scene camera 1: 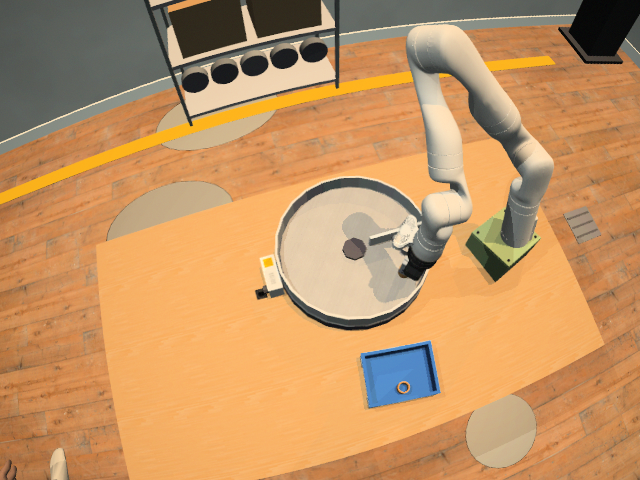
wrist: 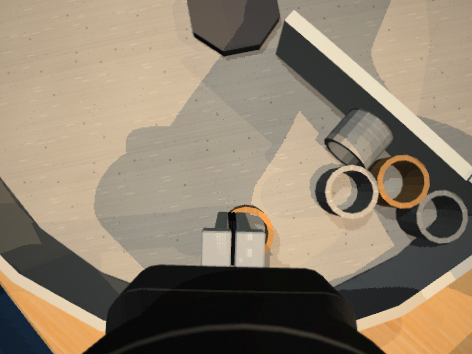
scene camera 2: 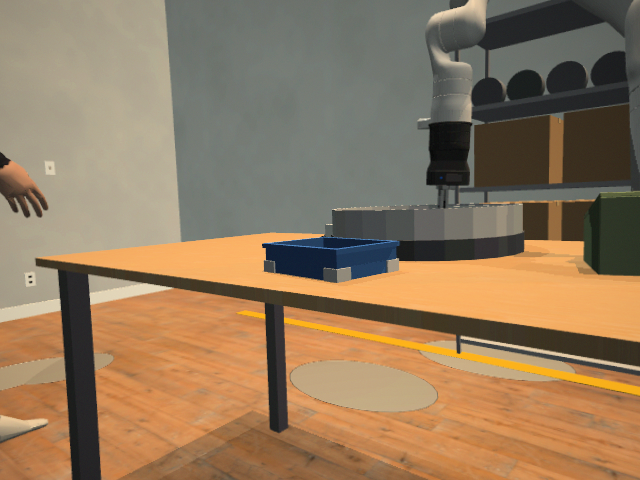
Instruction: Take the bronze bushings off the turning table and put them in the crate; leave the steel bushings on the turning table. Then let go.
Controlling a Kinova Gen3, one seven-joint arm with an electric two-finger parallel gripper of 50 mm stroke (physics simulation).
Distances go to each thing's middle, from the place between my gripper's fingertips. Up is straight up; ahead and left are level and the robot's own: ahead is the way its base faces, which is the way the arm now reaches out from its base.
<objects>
Now: hand 26 cm to the right of the blue crate (scene camera 2: pixel 331 259), 6 cm short of it and 5 cm above it.
</objects>
